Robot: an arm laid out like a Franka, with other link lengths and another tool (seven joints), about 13 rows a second.
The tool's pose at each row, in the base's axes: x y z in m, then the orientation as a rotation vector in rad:
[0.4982 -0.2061 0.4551 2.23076 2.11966 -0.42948]
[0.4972 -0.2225 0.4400 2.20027 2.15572 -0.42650]
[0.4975 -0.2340 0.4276 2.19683 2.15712 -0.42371]
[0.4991 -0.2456 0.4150 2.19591 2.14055 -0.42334]
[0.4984 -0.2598 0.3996 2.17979 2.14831 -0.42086]
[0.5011 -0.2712 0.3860 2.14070 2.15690 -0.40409]
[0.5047 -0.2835 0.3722 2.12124 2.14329 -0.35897]
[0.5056 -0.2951 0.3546 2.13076 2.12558 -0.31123]
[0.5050 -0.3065 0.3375 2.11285 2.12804 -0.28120]
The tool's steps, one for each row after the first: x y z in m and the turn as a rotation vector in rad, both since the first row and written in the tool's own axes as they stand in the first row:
[-0.0127 0.0026 0.0182 -0.00296 0.00086 -0.03035]
[-0.0211 0.0057 0.0325 -0.00566 0.00061 -0.03224]
[-0.0296 0.0102 0.0468 -0.01303 -0.00770 -0.02342]
[-0.0400 0.0130 0.0648 -0.01953 -0.01219 -0.03329]
[-0.0480 0.0187 0.0798 -0.04506 -0.02375 -0.05154]
[-0.0568 0.0253 0.0951 -0.08490 -0.02377 -0.04991]
[-0.0642 0.0299 0.1143 -0.11266 -0.00786 -0.03538]
[-0.0715 0.0329 0.1333 -0.13673 -0.00429 -0.04263]

